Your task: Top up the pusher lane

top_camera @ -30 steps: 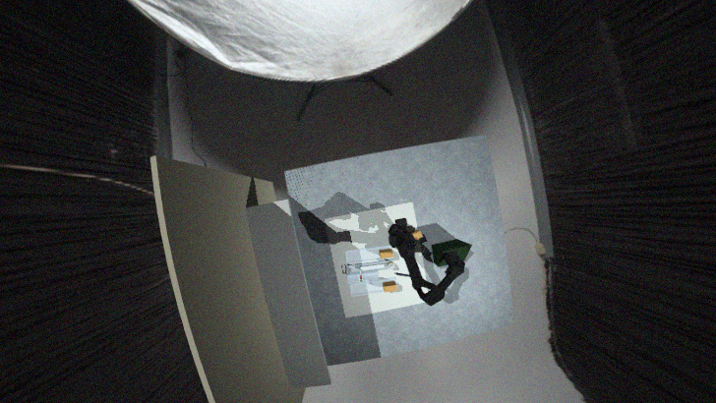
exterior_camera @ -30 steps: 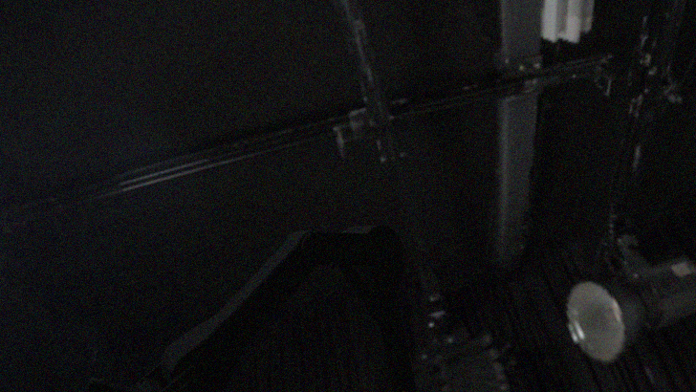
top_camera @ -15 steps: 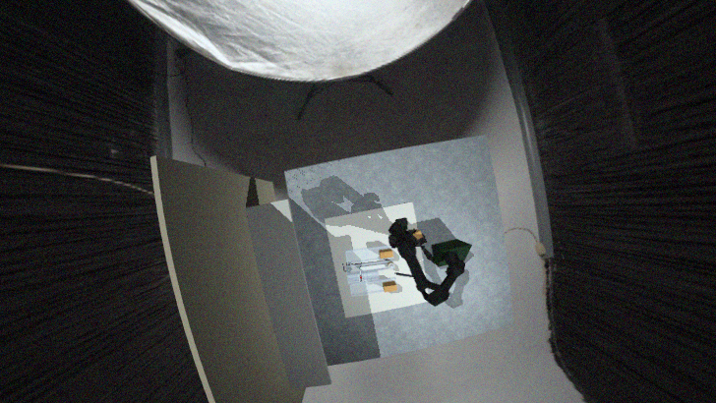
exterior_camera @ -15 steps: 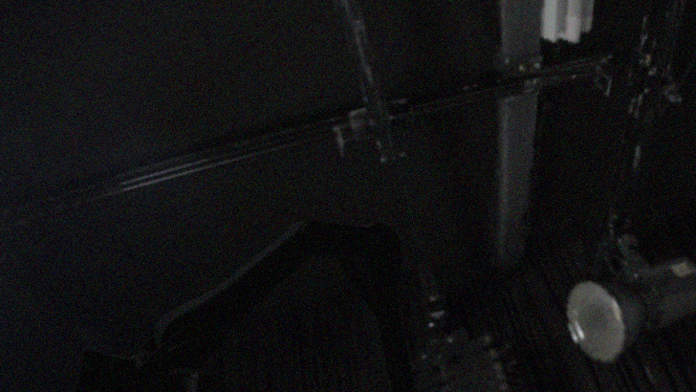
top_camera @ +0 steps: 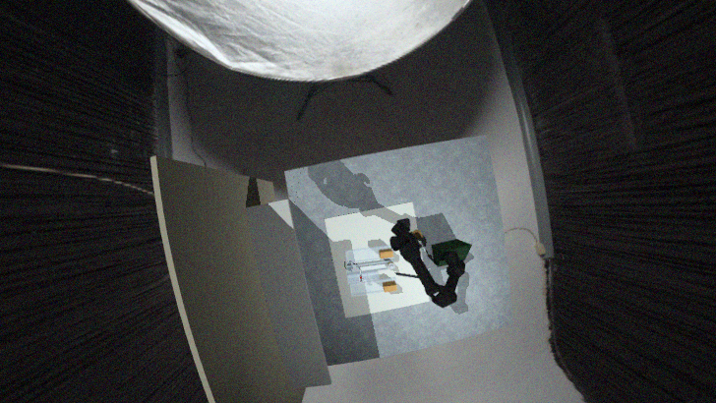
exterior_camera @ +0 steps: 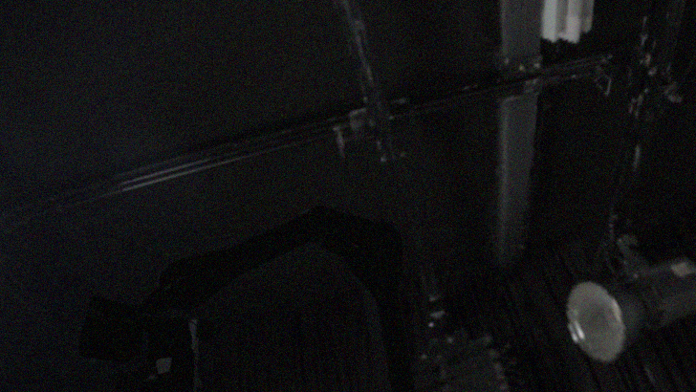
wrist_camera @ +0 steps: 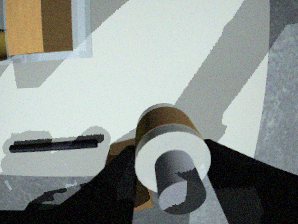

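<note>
Now: the clear pusher lane 220 mm ahead of my gripper tip, 210 mm to the left of it and 110 mm below it.
</note>
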